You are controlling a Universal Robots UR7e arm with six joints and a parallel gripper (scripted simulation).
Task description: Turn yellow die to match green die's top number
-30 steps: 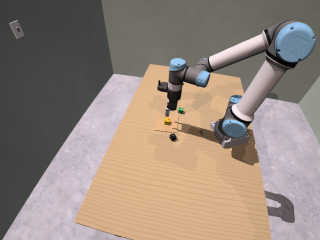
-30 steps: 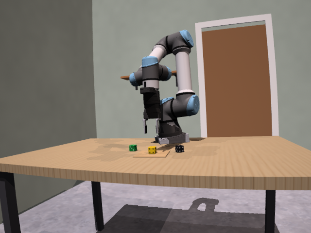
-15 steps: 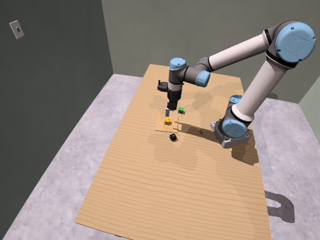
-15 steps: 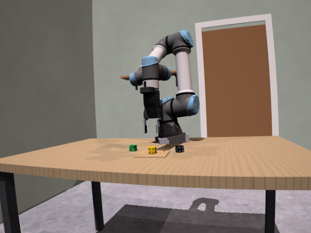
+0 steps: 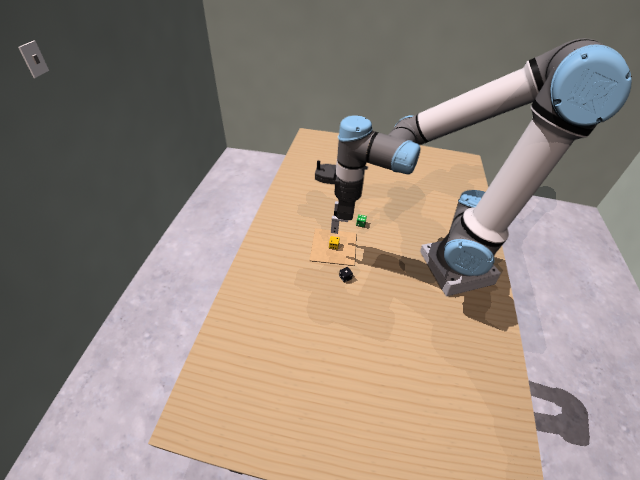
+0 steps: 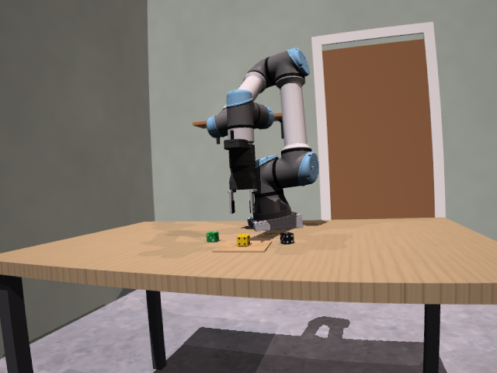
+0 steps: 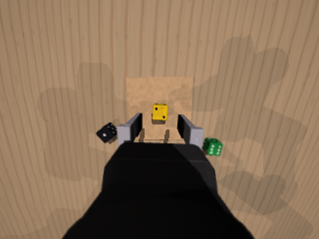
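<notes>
My hand is 90 mm above the yellow die. The rest, counted from my hand: tan mat (110 mm below); green die (110 mm to the right, 100 mm below, 100 mm behind); black die (120 mm to the left, 100 mm below, 30 mm behind).
</notes>
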